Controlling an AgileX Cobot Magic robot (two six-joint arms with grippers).
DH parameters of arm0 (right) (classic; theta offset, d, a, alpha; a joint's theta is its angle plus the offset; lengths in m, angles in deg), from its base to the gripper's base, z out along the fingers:
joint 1: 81.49 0.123 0 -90
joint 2: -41.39 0 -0.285 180
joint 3: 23.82 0 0.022 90
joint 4: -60.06 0.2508 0 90
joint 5: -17.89 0 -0.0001 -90
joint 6: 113.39 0.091 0 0
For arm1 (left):
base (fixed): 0 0 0 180
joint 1: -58.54 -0.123 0 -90
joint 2: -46.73 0 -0.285 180
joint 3: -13.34 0 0.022 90
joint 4: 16.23 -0.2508 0 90
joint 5: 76.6 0 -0.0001 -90
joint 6: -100.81 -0.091 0 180
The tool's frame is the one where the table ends.
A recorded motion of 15 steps. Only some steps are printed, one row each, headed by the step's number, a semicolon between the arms.
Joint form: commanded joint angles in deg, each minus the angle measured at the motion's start. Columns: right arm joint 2, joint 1, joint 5, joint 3, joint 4, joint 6; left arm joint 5, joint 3, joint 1, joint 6, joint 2, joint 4.
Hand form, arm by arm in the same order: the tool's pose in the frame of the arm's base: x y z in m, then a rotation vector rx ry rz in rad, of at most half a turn. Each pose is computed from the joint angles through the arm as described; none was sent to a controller.
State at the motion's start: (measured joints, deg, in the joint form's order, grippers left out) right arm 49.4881 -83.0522 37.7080 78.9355 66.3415 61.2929; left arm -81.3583 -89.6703 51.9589 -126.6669 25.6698 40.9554
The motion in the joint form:
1: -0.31 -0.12 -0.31 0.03 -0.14 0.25; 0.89 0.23 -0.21 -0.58 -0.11 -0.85
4: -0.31 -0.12 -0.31 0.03 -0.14 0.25; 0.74 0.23 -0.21 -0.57 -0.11 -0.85
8: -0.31 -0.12 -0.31 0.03 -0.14 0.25; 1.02 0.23 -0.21 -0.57 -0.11 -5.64
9: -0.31 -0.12 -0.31 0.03 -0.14 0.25; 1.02 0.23 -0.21 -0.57 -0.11 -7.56
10: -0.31 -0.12 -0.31 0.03 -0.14 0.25; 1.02 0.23 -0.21 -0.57 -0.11 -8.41
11: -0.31 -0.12 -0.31 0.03 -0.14 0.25; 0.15 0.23 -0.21 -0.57 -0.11 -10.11
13: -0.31 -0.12 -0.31 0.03 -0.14 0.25; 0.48 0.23 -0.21 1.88 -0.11 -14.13
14: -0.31 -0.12 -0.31 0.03 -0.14 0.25; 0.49 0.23 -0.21 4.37 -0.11 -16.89
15: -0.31 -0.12 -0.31 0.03 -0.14 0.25; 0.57 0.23 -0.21 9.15 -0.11 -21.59
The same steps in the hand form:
1: 0.0537 0.0017 0.1827 0.0130 1.8221 0.0207; 0.0750 0.0037 0.1944 -0.1885 1.7447 -0.0674
4: 0.0537 0.0017 0.1827 0.0130 1.8221 0.0207; 0.0749 0.0035 0.1943 -0.1872 1.7463 -0.0695
8: 0.0537 0.0017 0.1827 0.0130 1.8221 0.0207; 0.0749 0.0042 0.1941 -0.1196 1.7535 -0.0023
9: 0.0537 0.0017 0.1827 0.0130 1.8221 0.0207; 0.0748 0.0043 0.1940 -0.0914 1.7570 0.0233
10: 0.0537 0.0017 0.1827 0.0130 1.8221 0.0207; 0.0748 0.0043 0.1939 -0.0789 1.7584 0.0346
11: 0.0537 0.0017 0.1827 0.0130 1.8221 0.0207; 0.0747 0.0034 0.1929 -0.0460 1.7714 0.0470
13: 0.0537 0.0017 0.1827 0.0130 1.8221 0.0207; 0.0746 0.0042 0.1929 -0.0276 1.7719 0.0737
14: 0.0537 0.0017 0.1827 0.0130 1.8221 0.0207; 0.0746 0.0044 0.1927 -0.0256 1.7743 0.0794
15: 0.0537 0.0017 0.1827 0.0130 1.8221 0.0207; 0.0745 0.0049 0.1924 -0.0311 1.7770 0.0831

